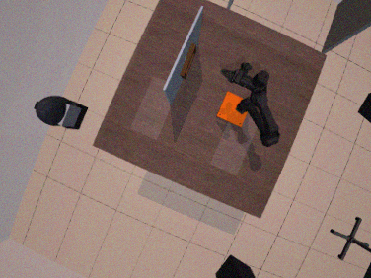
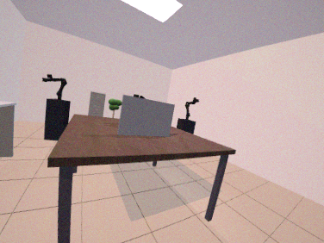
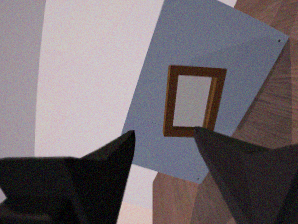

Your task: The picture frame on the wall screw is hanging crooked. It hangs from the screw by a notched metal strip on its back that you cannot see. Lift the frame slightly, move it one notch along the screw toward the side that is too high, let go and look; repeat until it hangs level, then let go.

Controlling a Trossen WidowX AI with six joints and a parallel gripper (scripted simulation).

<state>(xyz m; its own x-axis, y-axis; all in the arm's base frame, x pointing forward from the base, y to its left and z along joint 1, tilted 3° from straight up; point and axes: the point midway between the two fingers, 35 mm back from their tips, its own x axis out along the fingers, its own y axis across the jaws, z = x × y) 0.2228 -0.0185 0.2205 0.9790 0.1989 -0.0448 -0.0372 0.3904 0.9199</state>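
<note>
Right now the brown picture frame is 200 mm ahead of my gripper tip, 30 mm to the left of it and 90 mm below it. From my gripper tip the other things lie so: wall panel 210 mm ahead, 40 mm to the left, 100 mm below.
</note>
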